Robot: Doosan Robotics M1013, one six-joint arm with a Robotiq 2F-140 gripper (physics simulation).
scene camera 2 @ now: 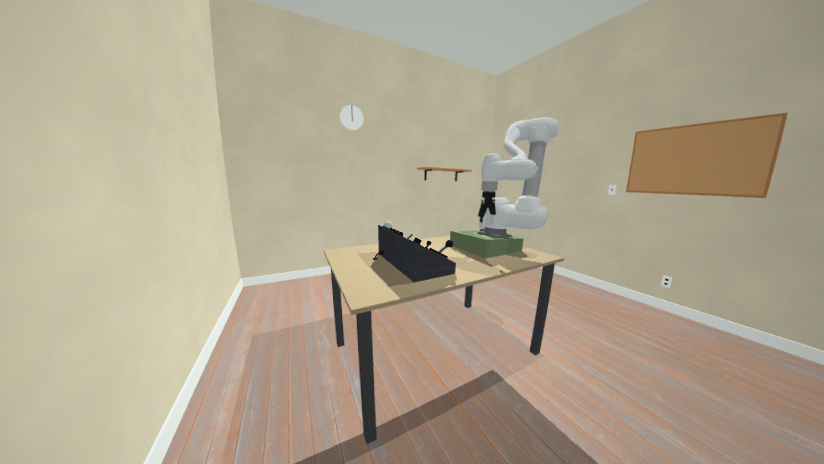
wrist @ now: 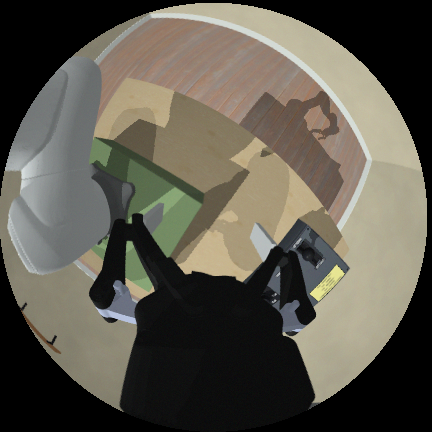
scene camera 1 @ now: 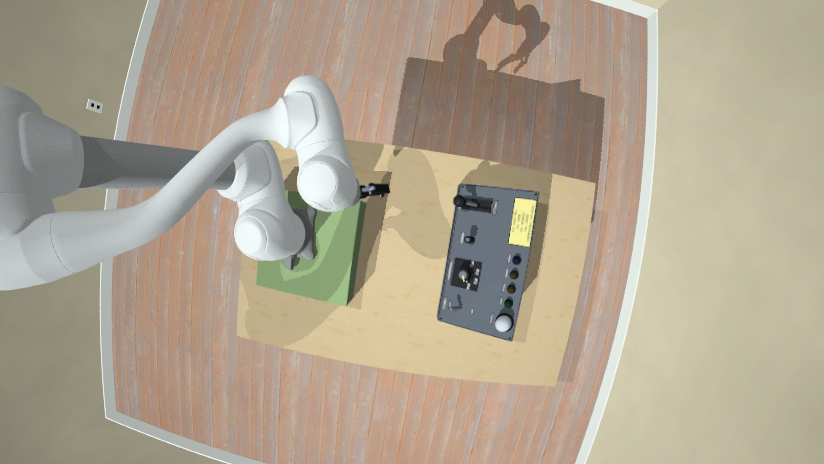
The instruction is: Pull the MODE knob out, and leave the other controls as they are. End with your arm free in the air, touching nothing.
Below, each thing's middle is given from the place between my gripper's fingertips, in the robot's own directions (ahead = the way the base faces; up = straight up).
I see the dark control panel (scene camera 1: 502, 227) 44 cm ahead of my hand, 18 cm to the right of it and 11 cm below it.
